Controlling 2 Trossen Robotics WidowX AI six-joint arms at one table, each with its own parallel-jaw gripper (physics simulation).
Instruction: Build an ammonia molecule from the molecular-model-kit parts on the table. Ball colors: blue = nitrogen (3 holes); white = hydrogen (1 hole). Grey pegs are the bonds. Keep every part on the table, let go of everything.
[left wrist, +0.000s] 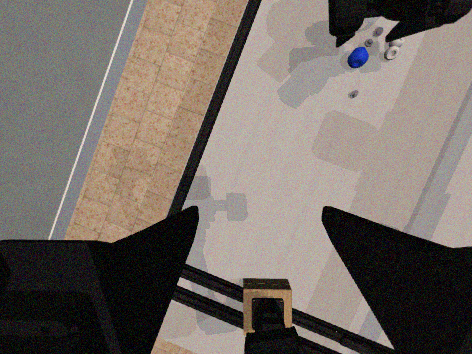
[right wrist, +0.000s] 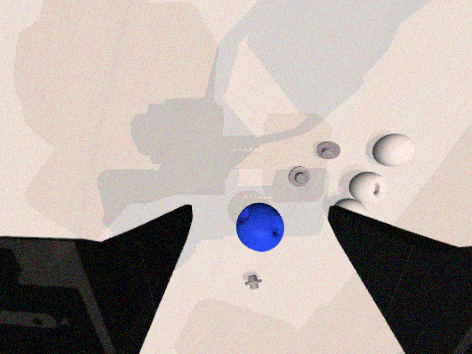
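Note:
The blue nitrogen ball lies on the table with two of its holes showing in the right wrist view. One grey peg lies apart from it; two more grey pegs stand on its other side. Three white hydrogen balls lie at the right; the last is partly hidden by a fingertip. My right gripper is open above the blue ball, with nothing between its fingers. My left gripper is open and empty, well away from the parts.
A black rail runs along the table's edge, with tan tiled floor beyond it. Two dark bars cross the bottom of the left wrist view, with a wooden-coloured bracket on them. Arm shadows fall across the table.

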